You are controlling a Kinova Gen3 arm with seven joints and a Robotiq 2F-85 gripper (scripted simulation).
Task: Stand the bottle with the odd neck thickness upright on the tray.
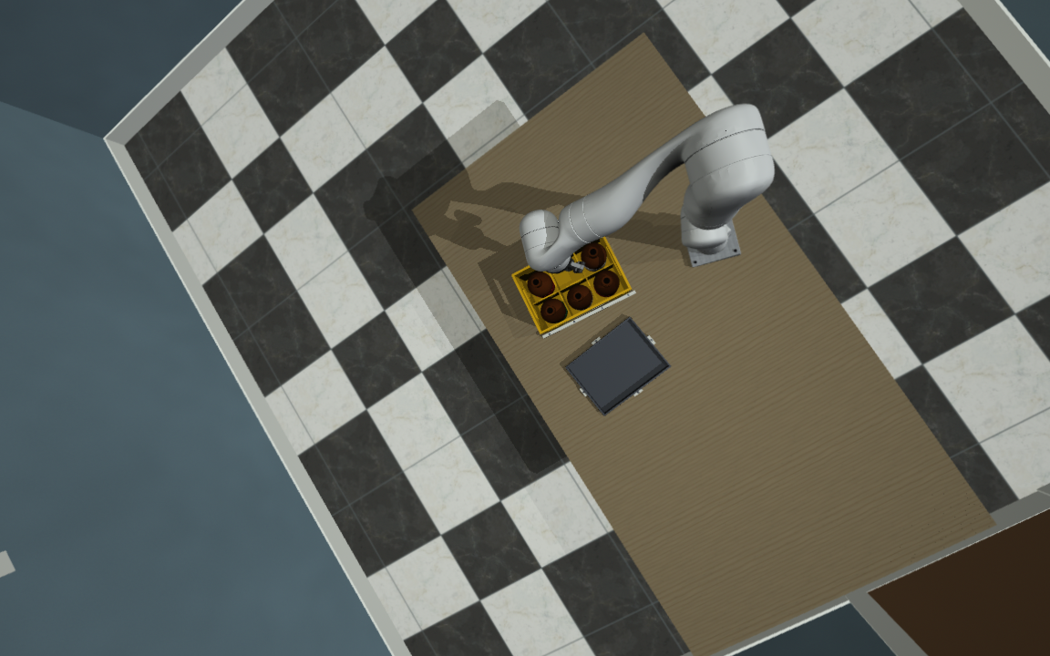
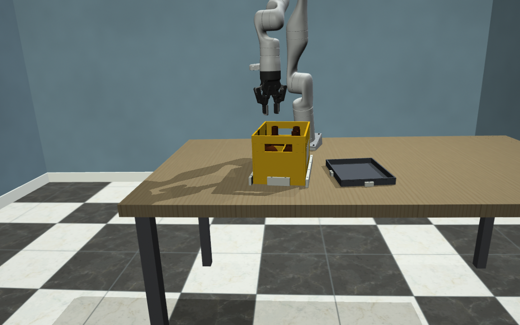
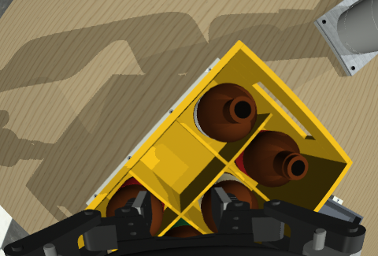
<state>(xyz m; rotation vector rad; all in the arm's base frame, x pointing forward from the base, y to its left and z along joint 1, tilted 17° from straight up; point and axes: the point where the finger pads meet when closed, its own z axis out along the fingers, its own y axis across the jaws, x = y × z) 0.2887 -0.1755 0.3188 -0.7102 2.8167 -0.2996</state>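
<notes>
Now: hand 160 mm above the yellow crate, 40 mm to the right of it and 10 mm short of it. From my hand the other things lie so: brown bottle: 160 mm below, 110 mm to the left, 60 mm behind; then dark tray: 310 mm to the left, 230 mm below, 90 mm ahead.
</notes>
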